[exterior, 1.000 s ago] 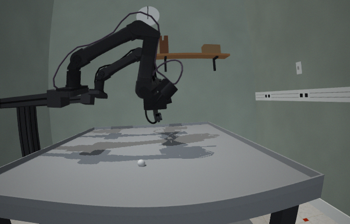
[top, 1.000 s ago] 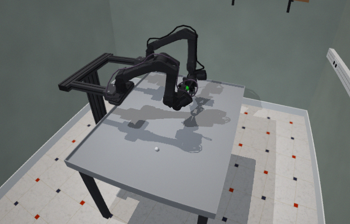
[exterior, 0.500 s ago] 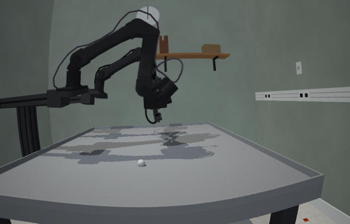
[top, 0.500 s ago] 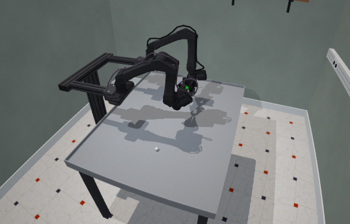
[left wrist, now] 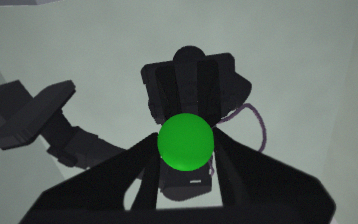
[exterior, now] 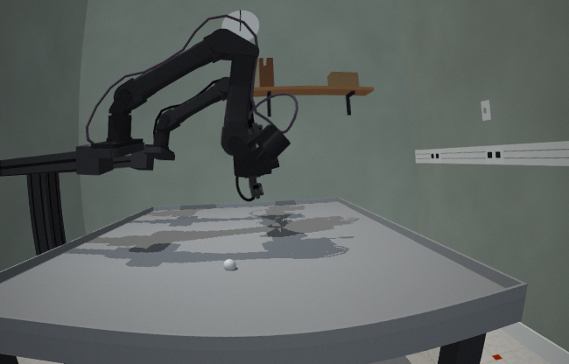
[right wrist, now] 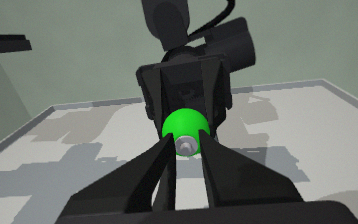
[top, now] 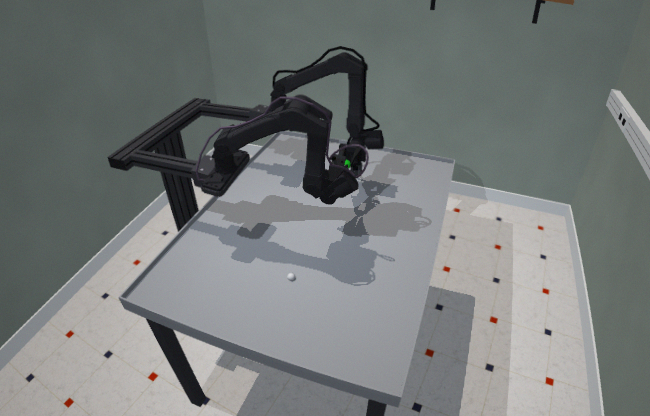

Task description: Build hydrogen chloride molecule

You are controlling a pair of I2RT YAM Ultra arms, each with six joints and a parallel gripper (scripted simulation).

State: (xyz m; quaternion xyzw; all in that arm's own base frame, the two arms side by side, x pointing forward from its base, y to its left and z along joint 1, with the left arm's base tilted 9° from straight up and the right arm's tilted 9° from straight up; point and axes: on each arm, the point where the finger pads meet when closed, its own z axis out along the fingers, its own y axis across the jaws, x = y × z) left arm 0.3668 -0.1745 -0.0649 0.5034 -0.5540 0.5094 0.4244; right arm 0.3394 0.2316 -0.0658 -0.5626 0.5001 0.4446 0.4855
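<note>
The grey peg lies 10 mm to the left of my right hand and 10 mm below it. From my right hand the other things lie so: green ball (30 mm to the left, 10 mm below); then white ball (390 mm to the right, 190 mm below, 70 mm behind).
The green ball is 1 cm to the right of my left hand. Round my left hand: white ball 42 cm to the right, 18 cm below, 7 cm behind; then grey peg 2 cm to the right.
</note>
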